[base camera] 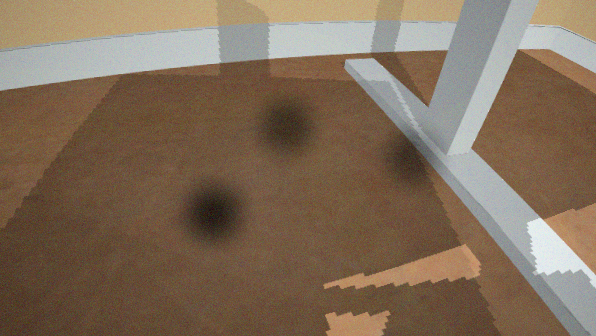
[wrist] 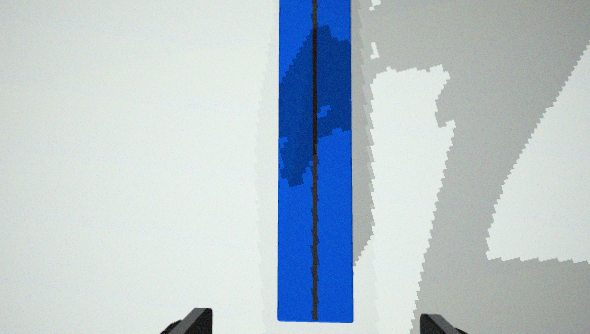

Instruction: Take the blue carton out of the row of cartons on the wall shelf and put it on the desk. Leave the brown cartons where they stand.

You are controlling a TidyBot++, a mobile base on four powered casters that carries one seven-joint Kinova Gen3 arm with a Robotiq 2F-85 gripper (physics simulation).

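Places are measured from the arm's base along level axes (x ahead, y left, z up), in metres.
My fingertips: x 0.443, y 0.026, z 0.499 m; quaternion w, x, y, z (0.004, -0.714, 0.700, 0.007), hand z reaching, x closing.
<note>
Ahead of a thing's pixels: the offset from my fingertips to its top centre. "*": to the spot under its first point. Level surfaces: height alone.
The blue carton @[0.003 m left, 0.095 m ahead, 0.096 m down] (wrist: 332, 225) rests on the white desk top @[0.176 m down] (wrist: 125, 165) in the wrist view. Its long narrow face, with a dark line down the middle, is towards the camera; its upper end runs out of the view. My gripper (wrist: 316, 321) is open and empty, and stands back above the carton. Its two fingertips show at the bottom edge, one on each side of the carton's near end, with a wide gap to each side. The brown cartons and the wall shelf do not show in either view.
In the base camera view a pale grey upright leg @[* 0.311 m right, 0.054 m ahead, 0.741 m down] (base camera: 480, 85) stands on a long floor foot (base camera: 505, 200) at the right. A wall with a white skirting board (base camera: 150, 50) runs along the back. Shadows fall on the brown floor @[0.896 m down] (base camera: 125, 165) and desk top.
</note>
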